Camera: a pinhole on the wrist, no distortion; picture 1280 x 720 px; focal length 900.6 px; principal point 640.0 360.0 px. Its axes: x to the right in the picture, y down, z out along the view. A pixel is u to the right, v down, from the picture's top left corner.
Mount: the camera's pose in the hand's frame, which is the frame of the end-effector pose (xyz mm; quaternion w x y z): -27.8 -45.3 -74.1 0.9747 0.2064 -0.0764 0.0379
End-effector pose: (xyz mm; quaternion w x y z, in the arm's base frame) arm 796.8 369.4 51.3 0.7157 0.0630 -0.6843 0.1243
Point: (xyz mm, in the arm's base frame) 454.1 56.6 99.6
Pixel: 834 424
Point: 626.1 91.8 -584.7
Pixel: outside the picture
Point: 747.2 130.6 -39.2
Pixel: 407 100
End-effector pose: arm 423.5 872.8 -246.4 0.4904 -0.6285 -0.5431 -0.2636
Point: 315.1 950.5 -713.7
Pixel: outside the picture
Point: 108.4 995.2 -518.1
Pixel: 234 415
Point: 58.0 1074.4 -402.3
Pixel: 514 271
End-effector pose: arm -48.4 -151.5 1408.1 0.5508 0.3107 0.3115 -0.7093
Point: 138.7 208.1 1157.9
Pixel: behind the camera
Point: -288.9 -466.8 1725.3
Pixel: 795 472
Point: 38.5 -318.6 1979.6
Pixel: outside the picture
